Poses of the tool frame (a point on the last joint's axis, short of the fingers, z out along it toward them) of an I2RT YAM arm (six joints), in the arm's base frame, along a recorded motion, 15 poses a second.
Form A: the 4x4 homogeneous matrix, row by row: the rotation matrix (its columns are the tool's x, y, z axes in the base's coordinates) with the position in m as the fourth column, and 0 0 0 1 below. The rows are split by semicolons.
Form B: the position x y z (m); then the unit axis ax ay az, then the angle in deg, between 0 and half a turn. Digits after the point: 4 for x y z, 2 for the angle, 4 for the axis.
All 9 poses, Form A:
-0.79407 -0.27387 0.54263 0.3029; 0.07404 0.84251 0.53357 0.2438; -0.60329 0.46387 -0.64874 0.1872; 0 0 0 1
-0.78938 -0.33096 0.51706 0.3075; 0.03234 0.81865 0.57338 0.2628; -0.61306 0.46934 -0.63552 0.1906; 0 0 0 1
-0.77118 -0.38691 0.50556 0.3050; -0.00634 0.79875 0.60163 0.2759; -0.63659 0.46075 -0.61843 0.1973; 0 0 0 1
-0.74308 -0.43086 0.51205 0.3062; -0.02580 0.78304 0.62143 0.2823; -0.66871 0.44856 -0.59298 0.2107; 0 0 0 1
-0.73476 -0.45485 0.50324 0.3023; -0.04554 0.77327 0.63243 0.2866; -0.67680 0.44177 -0.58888 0.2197; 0 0 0 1
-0.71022 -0.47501 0.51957 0.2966; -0.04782 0.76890 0.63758 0.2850; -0.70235 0.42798 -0.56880 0.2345; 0 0 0 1
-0.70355 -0.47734 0.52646 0.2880; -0.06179 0.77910 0.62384 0.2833; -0.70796 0.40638 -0.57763 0.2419; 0 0 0 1
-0.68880 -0.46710 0.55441 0.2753; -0.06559 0.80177 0.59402 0.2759; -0.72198 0.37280 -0.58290 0.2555; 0 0 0 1
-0.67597 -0.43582 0.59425 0.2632; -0.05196 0.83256 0.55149 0.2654; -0.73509 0.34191 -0.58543 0.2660; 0 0 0 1
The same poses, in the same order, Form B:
0.3029 0.2438 0.1872 -0.0581 0.9553 0.2900 143.14
0.3075 0.2628 0.1906 -0.0873 0.9484 0.3049 143.43
0.3050 0.2759 0.1973 -0.1162 0.9423 0.3140 142.70
0.3062 0.2823 0.2107 -0.1372 0.9369 0.3214 140.94
0.3023 0.2866 0.2197 -0.1509 0.9340 0.3240 140.82
0.2966 0.2850 0.2345 -0.1598 0.9318 0.3258 139.03
0.2880 0.2833 0.2419 -0.1647 0.9348 0.3147 138.68
0.2753 0.2759 0.2555 -0.1631 0.9411 0.2961 137.30
0.2632 0.2654 0.2660 -0.1498 0.9499 0.2743 135.60

